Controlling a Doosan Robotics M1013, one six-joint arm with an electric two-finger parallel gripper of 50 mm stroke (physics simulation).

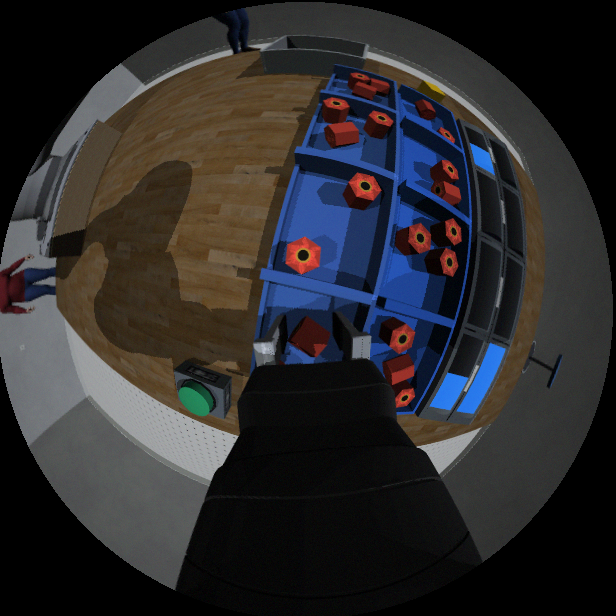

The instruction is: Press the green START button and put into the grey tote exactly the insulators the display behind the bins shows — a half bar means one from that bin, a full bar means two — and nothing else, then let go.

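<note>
My gripper (310,343) is open over the nearest front compartment of the blue bin rack (367,229). A red insulator (310,336) lies between the two fingers, with a small gap on each side. Other red hexagonal insulators lie in the other compartments, such as one (303,255) and another (362,190). The green START button (196,399) sits on the wooden table to the left of my gripper. The display (488,270) behind the bins shows blue bars at its near end (466,383) and one near its far end (481,158). The grey tote (313,54) stands at the far end of the table.
A yellow object (430,90) lies beyond the far bins. The table's white edge (143,419) runs close to the button. A red and blue figure (22,284) stands off the table at the left, and another figure (236,28) stands beyond the tote.
</note>
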